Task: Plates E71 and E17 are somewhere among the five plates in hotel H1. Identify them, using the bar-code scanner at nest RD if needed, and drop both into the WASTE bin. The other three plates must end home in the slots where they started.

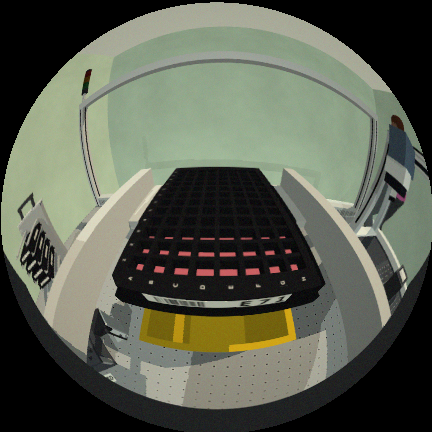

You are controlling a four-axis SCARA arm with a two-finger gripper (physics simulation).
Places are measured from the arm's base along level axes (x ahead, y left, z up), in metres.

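Where they show: gripper, between the fingertips: [216, 176].
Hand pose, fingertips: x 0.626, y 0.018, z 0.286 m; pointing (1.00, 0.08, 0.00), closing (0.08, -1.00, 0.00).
Observation:
Things, the pixels of their top centre, and the offset from my fingertips. "*": a spot on its surface instead. Level surfaces: height alone.
- Plate E71, centre of its top: [216, 196] dx -0.024, dy -0.002, dz -0.004 m
- front label, a spot on its surface: [217, 301] * dx -0.086, dy -0.007, dz -0.005 m
- yellow WASTE bin, centre of its top: [216, 264] dx -0.024, dy -0.002, dz -0.074 m
- Hotel H1, a spot on its surface: [40, 212] * dx -0.017, dy +0.460, dz -0.034 m
- dark bracket-like device, a spot on its surface: [102, 340] * dx -0.172, dy +0.247, dz -0.273 m
- perforated deck, height of its surface: dz -0.273 m
- dark unit with a handle, a spot on its surface: [385, 265] * dx +0.004, dy -0.621, dz -0.224 m
My gripper [216, 176] is shut on plate E71, its two pale fingers along the plate's left and right sides. Plate E71 [220, 220] is black, with a grid of wells, pink showing in the near rows, and a front label [217, 301] with a bar code and "E71". The plate is level. The yellow WASTE bin [215, 336] shows below and behind the plate's front edge; the plate hides much of it. Hotel H1 [40, 212] stands at the far left with several black plates [37, 255] in it, their labels unreadable here. Plate E17 cannot be picked out.
A dark bracket-like device [102, 340] stands on the perforated deck [250, 375] at the lower left. A dark unit with a handle [385, 265] is at the right edge. A grey frame [225, 57] spans the back, with a signal tower [87, 81] at left. A person [400, 145] stands at the right.

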